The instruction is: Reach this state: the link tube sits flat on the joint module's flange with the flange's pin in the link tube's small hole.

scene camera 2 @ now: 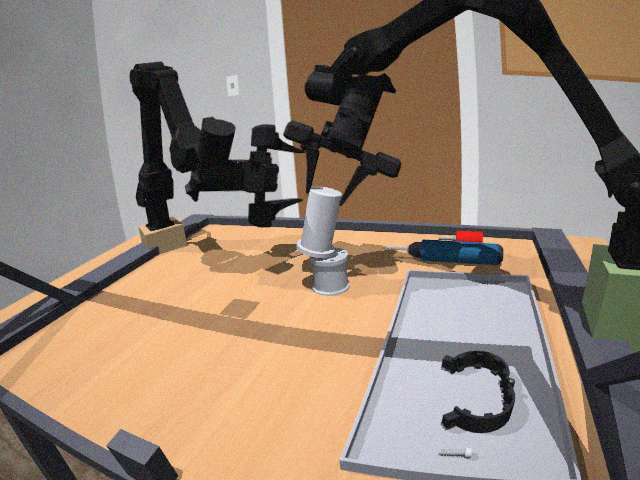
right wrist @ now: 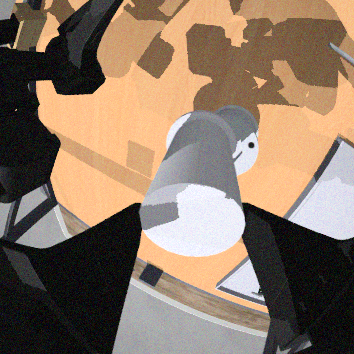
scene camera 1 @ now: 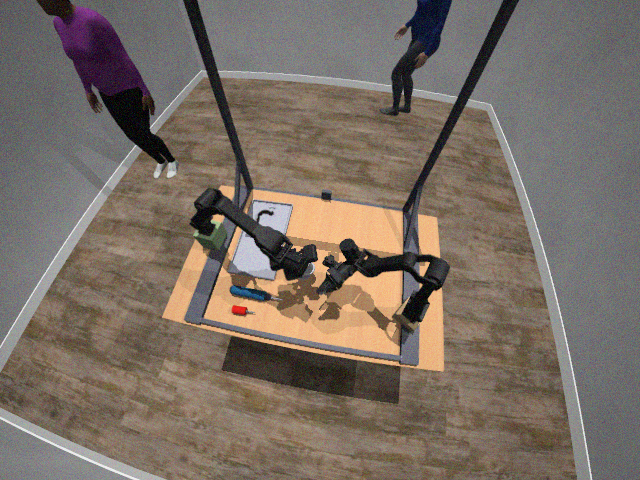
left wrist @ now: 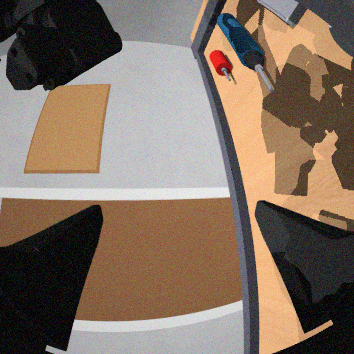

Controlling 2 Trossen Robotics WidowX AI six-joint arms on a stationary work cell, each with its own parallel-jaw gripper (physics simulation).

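Frame: origin at the left arm's base, x right, y ahead, z up, level; centimetres.
Seen in the pictures: left gripper, between the fingertips: (scene camera 2: 303, 175) (scene camera 1: 317, 293) (left wrist: 180, 211); right gripper, between the fingertips: (scene camera 2: 323, 199) (right wrist: 191, 210); left arm's base, origin of its link: (scene camera 2: 159, 225) (right wrist: 12, 29) (scene camera 1: 412, 313); right arm's base, origin of its link: (scene camera 2: 634, 260) (scene camera 1: 207, 228).
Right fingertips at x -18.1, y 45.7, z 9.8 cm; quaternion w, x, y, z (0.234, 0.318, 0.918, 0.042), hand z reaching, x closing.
Note:
Pixels of each thing's top centre, then the offset from my right fingertips to it. "pt": a spot on its surface instead.
- grey link tube, centre of its top: (right wrist: 159, 227) (scene camera 2: 317, 187) (scene camera 1: 304, 258) dz +1.9, dx +0.5, dy -0.7 cm
- grey joint module, centre of its top: (right wrist: 224, 148) (scene camera 2: 328, 252) dz -8.9, dx +0.0, dy +0.2 cm
- dark dot, a spot on its surface: (right wrist: 251, 145) pt dz -9.3, dx -2.4, dy +1.2 cm
- blue screwdriver, a spot on its surface: (scene camera 2: 457, 251) pt dz -12.4, dx -21.9, dy +10.4 cm
- small red part, centre of its top: (scene camera 2: 460, 231) (left wrist: 214, 64) (scene camera 1: 242, 310) dz -11.9, dx -30.1, dy +5.1 cm
- grey tray, a spot on its surface: (scene camera 2: 465, 361) pt dz -13.9, dx +1.9, dy +30.2 cm
- screw, centre of its top: (scene camera 2: 456, 448) dz -13.8, dx +13.3, dy +38.2 cm
The grey link tube (scene camera 2: 320, 219) stands slightly tilted, its lower collar (scene camera 2: 316, 251) at the top of the grey joint module (scene camera 2: 330, 274) and shifted to the left of it. My right gripper (scene camera 2: 328, 195) comes from above and is shut on the tube's top end. In the right wrist view the tube (right wrist: 197, 182) sits between the right gripper's fingers. The module's flange (right wrist: 246, 151) shows beside the tube's collar, with a dark dot (right wrist: 251, 145) uncovered. My left gripper (scene camera 2: 287, 175) is open and empty, left of the tube and level with its top, and also shows in the left wrist view (left wrist: 175, 263).
A blue screwdriver (scene camera 2: 457, 251) and a small red part (scene camera 2: 469, 235) lie at the far right of the table. A grey tray (scene camera 2: 465, 361) holds a black clamp ring (scene camera 2: 480, 390) and a screw (scene camera 2: 457, 452). Two people (scene camera 1: 103, 71) (scene camera 1: 413, 51) stand on the floor beyond the table.

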